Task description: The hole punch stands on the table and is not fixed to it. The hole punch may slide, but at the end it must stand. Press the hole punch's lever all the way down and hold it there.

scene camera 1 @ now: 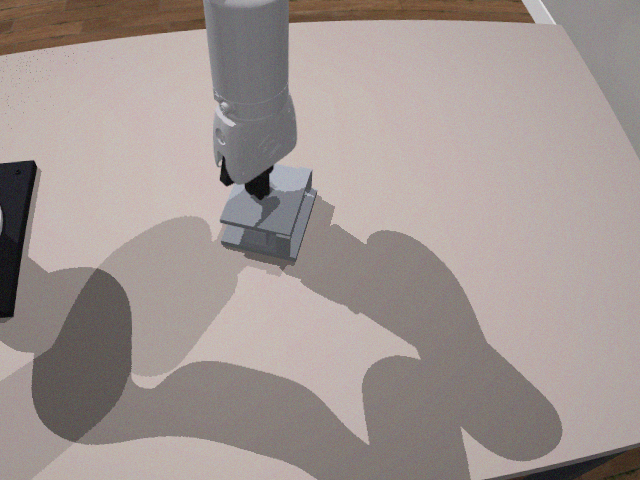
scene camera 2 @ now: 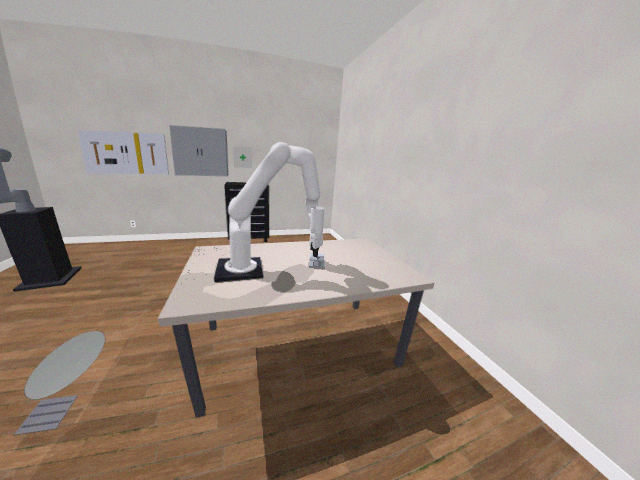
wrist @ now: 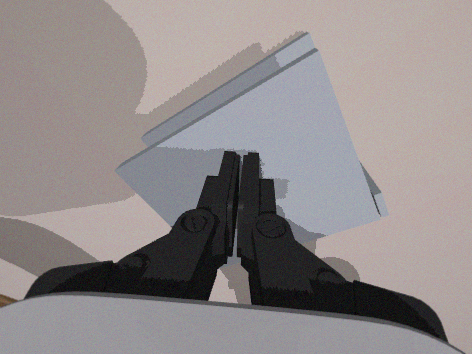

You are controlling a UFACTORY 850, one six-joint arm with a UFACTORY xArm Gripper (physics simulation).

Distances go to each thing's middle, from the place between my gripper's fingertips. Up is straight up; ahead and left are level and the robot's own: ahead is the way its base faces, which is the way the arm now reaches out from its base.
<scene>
I see the lever [scene camera 1: 276, 213] 10 mm ahead of my hand, 10 mm to the right of it and 10 mm below it. Round my hand: grey-blue hole punch [scene camera 1: 280, 246] 10 mm ahead, 10 mm to the right, 30 mm below.
</scene>
